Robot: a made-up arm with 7 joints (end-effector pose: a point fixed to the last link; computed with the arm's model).
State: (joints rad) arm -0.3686 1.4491 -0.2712 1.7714 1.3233 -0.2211 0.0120
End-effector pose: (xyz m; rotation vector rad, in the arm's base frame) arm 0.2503 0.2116 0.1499 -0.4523 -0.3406 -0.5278
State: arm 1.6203 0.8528 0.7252 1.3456 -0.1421 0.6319 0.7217
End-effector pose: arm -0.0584 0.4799 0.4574 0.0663 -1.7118 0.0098
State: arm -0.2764 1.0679 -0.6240 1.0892 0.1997 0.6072 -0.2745
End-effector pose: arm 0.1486 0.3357 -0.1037 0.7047 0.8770 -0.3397
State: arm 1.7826 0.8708 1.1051 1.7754 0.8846 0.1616 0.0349
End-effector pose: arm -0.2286 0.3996 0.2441 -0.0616 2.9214 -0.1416
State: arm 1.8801 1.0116 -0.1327 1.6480 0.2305 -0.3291 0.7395
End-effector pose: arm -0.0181 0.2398 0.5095 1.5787 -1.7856 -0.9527
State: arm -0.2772 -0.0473 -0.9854 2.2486 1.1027 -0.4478 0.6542
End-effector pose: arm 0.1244 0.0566 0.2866 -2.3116 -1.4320 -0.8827
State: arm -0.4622 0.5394 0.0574 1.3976 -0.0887 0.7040 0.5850
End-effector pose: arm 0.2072 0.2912 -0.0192 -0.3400 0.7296 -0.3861
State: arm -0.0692 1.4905 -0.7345 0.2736 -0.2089 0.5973 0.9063
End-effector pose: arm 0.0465 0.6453 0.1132 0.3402 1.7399 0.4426
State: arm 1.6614 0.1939 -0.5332 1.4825 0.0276 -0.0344 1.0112
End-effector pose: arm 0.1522 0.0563 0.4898 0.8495 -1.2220 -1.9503
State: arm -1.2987 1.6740 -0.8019 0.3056 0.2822 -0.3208 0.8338
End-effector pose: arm -0.0243 0.6247 0.1633 0.0704 2.4161 -0.6504
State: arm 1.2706 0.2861 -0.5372 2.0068 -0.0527 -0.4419 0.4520
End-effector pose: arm 0.0919 0.0537 0.4036 0.8562 -2.1346 -1.8056
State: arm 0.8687 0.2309 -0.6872 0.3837 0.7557 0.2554 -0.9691
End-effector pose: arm 0.4552 0.2073 0.0421 0.2104 -0.1701 0.5072
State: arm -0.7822 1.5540 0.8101 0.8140 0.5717 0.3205 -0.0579
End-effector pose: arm 0.2751 0.5280 0.3242 0.6912 -0.0497 0.3248
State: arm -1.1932 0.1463 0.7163 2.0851 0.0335 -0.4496 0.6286
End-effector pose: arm 0.0864 0.3434 0.1316 0.0469 -0.2199 -0.8106
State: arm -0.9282 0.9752 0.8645 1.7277 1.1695 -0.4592 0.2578
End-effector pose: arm 0.2219 0.3743 0.2883 -0.1171 -1.0736 -0.4201
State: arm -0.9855 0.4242 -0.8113 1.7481 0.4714 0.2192 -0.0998
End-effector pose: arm 0.0017 0.0040 0.0125 -1.0148 0.6564 -0.5108
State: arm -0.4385 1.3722 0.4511 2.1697 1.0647 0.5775 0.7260
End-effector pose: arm 0.2034 0.1276 0.3572 -0.4804 0.0534 -1.3075
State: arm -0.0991 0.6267 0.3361 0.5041 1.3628 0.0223 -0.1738
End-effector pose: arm 0.1146 0.5600 -0.0223 -0.5369 -0.4263 1.2366
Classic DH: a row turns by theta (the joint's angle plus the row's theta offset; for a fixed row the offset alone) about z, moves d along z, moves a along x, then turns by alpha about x. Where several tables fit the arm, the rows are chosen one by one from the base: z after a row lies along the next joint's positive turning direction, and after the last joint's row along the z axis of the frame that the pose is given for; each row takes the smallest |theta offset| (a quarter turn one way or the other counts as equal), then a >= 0, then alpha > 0; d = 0 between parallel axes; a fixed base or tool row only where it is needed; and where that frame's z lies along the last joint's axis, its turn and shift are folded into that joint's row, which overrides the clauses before.
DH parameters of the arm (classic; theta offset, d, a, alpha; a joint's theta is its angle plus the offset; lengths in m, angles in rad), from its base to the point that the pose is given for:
base (fixed): 0 0.2448 -0.0007 1.5708
joint 1: -1.5708 -0.1687 0.0024 -1.5708
joint 2: 1.5708 -0.0477 0.0157 -1.5708
joint 3: -1.5708 -0.1781 0.0066 1.5708
joint 4: 0 -0.0511 0.0155 -1.5708
joint 5: 0 -0.3301 0.0105 -1.5708
joint 6: -1.5708 -0.0334 0.0096 1.5708
joint 7: -0.9972 -0.0457 0.0096 -2.3242
tool (fixed): 1.787 -0.0203 0 0

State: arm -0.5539 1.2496 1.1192 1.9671 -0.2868 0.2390 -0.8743
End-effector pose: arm 0.2154 0.2669 0.4347 1.7742 -1.3782 0.2936
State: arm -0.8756 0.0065 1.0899 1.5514 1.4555 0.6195 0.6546
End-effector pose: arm -0.0671 0.5326 0.1466 -1.2139 -0.9215 0.5863
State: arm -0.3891 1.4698 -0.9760 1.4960 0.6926 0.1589 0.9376
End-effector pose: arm 0.0645 0.2655 -0.0483 -0.8532 1.2451 -0.9868
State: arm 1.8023 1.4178 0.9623 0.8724 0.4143 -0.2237 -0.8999
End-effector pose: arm -0.2454 0.5450 0.2885 0.3449 2.0958 -1.8013
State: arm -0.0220 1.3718 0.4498 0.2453 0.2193 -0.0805 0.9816
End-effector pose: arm 0.0768 0.6390 0.2380 -0.0125 0.0754 -0.0570
